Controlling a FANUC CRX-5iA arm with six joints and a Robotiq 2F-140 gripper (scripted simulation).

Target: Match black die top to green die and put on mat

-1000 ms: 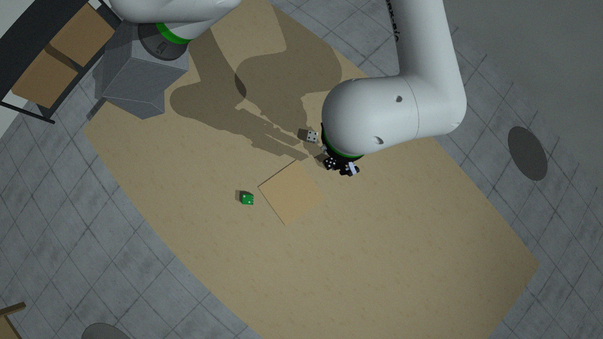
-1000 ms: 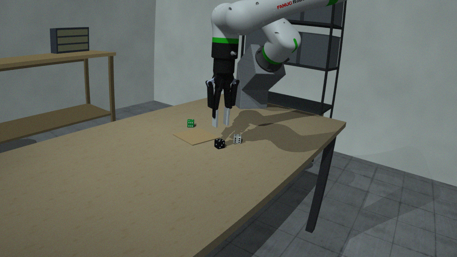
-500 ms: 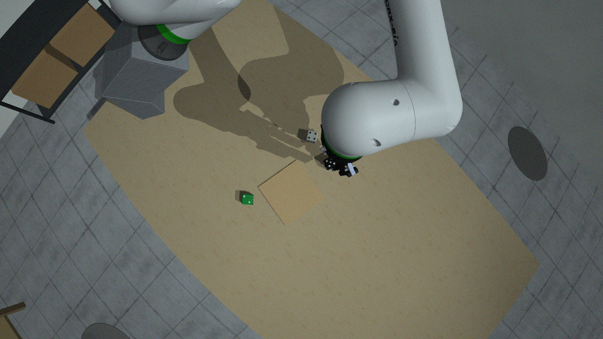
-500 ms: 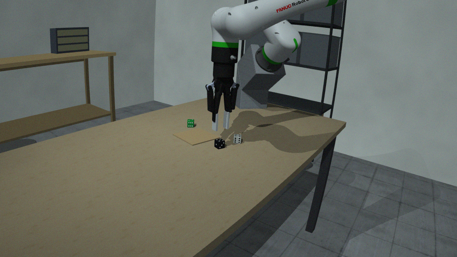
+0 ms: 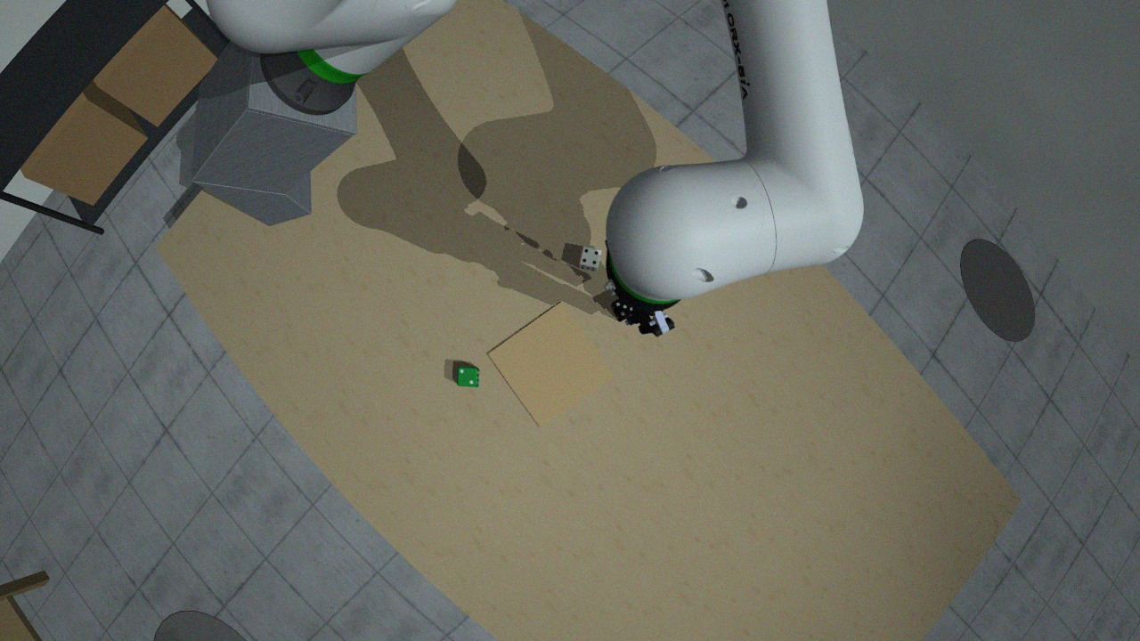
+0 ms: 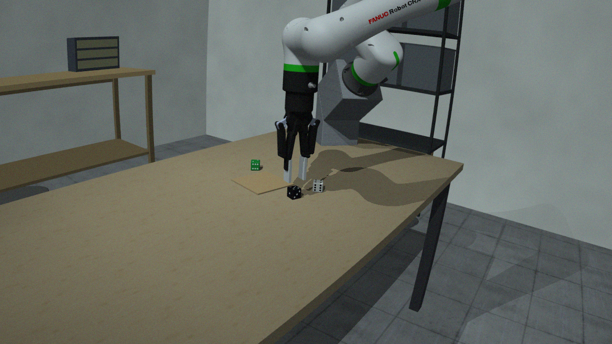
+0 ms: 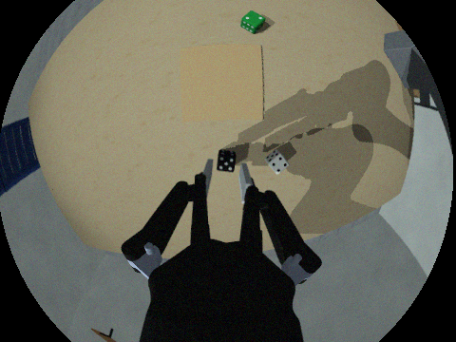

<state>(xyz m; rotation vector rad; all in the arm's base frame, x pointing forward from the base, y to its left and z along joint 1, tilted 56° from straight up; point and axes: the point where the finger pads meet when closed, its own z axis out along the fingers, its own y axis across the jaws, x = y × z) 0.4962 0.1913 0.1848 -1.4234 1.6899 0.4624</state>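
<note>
Now: hand 7 cm above the black die. The rest, counted from my hand: white die 9 cm behind, 7 cm below, 1 cm to the right; then green die 26 cm to the right, 7 cm below, 1 cm behind; then tan mat 14 cm to the right, 8 cm below, 3 cm ahead.
</note>
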